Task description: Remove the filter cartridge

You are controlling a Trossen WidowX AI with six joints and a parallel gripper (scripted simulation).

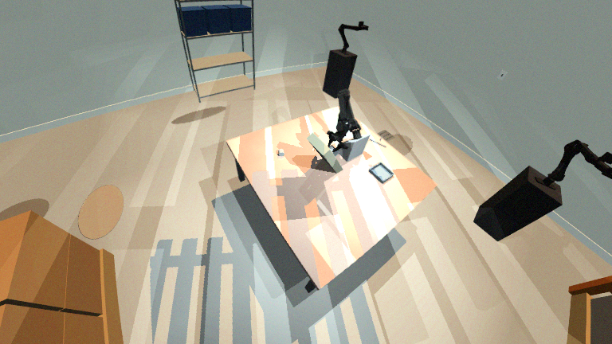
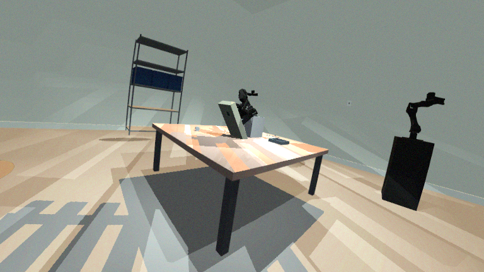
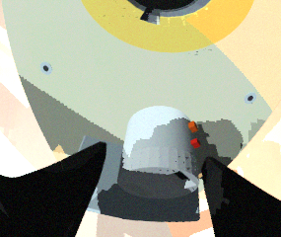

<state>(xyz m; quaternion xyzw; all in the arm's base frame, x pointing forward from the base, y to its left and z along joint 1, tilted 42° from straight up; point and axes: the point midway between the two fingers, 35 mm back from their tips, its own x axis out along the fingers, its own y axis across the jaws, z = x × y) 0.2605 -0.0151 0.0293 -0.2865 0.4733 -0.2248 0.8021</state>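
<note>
The round grey filter cartridge lies right at my gripper tip. Round my gripper tip: service panel: 4 cm ahead, 1 cm to the left, 2 cm below; dark tray: 32 cm behind, 32 cm to the left, 17 cm below.
</note>
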